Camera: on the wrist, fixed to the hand. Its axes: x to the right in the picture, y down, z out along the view.
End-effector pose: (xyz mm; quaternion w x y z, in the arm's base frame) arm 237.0 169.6 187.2 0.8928 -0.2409 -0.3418 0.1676
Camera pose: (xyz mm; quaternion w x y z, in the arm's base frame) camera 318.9 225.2 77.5 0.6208 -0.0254 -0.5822 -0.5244
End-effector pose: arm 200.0 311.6 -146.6 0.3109 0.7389 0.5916 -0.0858
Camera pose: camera 268.6 384.7 -38.1 0.3639 0.0180 0.8751 -0.3185
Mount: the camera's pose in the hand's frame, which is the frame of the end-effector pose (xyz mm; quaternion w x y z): 25.9 94.7 -110.4 0.6715 -0.1499 -0.1770 -0.7038
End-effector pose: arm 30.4 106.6 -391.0 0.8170 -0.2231 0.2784 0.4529
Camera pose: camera -68.1 100.9 -501.0 0.8832 -0.3881 -0.1826 -0.1897
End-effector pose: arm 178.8 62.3 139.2 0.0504 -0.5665 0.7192 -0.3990
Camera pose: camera 38.4 101.0 164.0 0.2046 0.9648 -0.1351 0.0953
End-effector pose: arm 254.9 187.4 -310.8 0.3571 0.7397 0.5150 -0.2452
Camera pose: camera 352.1 268.5 -234.6 0.2692 0.0373 0.8399 -0.4697
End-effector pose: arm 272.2 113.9 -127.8 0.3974 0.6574 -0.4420 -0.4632
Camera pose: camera 362.7 74.0 -18.1 0.0388 -0.6109 -0.1650 0.7733
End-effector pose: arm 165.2 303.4 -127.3 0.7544 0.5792 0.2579 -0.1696
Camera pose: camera 217.4 436.4 -89.6 0.5197 0.0643 0.4727 -0.7087
